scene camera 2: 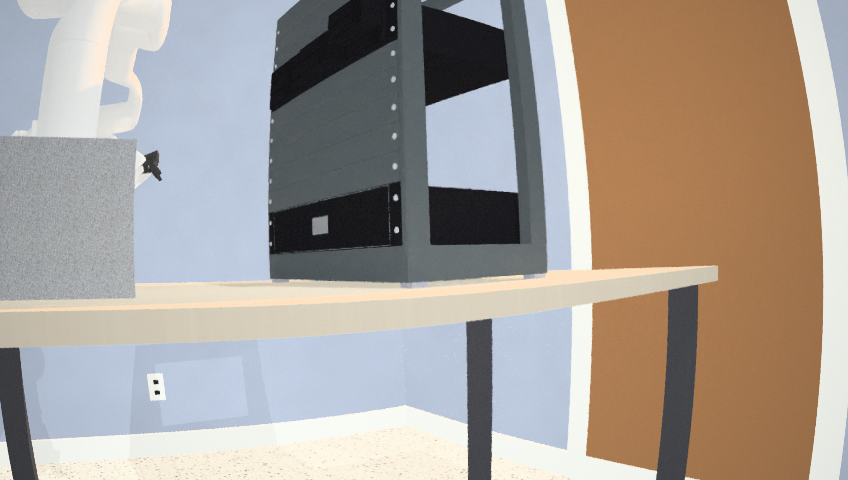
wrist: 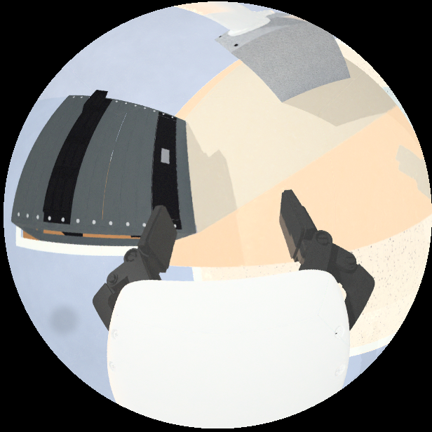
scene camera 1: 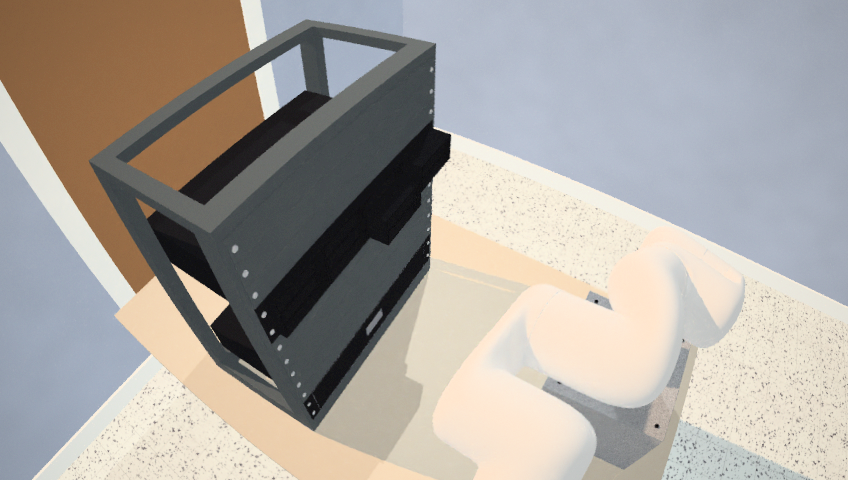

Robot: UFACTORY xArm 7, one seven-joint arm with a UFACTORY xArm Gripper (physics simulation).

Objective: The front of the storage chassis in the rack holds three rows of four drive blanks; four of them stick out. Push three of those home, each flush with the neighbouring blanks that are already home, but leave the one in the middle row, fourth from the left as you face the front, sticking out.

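Places are measured from the arm's base along level axes (x ahead, y left, z up), in millimetres.
Pixels of known places: gripper, fingertip midpoint: (scene camera 2: 143, 189); arm's base, link origin: (scene camera 2: 64, 155).
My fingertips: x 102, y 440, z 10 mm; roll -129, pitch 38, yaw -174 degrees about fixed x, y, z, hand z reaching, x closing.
Observation:
Ahead of a thing's pixels: the offset from my fingertips to its top centre. "*": to the spot under its first point.
The storage chassis (scene camera 1: 333, 255) (scene camera 2: 333, 53) (wrist: 75, 160) is a black band across the grey rack (scene camera 1: 208, 217) (scene camera 2: 416, 148) (wrist: 188, 200). In scene camera 1, one black blank @[dx +389, dy -391, dz +254 mm] (scene camera 1: 437, 149) sticks out at the chassis's right end, and another @[* dx +303, dy -272, dz +194 mm] (scene camera 1: 397, 223) sticks out lower and further left. In scene camera 2, a blank (scene camera 2: 345, 16) sticks out near the top. At the far end in the wrist view, a blank (wrist: 100, 95) juts out. Dark shading hides the other blanks' depths and exact rows. My gripper (scene camera 2: 154, 165) (wrist: 224, 212) is open and empty, away from the rack.
A black lower unit (scene camera 1: 345, 359) (scene camera 2: 357, 223) (wrist: 165, 185) with a light label sits near the rack's bottom. The arm stands on a grey speckled block (scene camera 1: 624, 440) (scene camera 2: 65, 220) (wrist: 295, 55). The rack and block share a pale wooden table (scene camera 2: 357, 321) (wrist: 310, 200).

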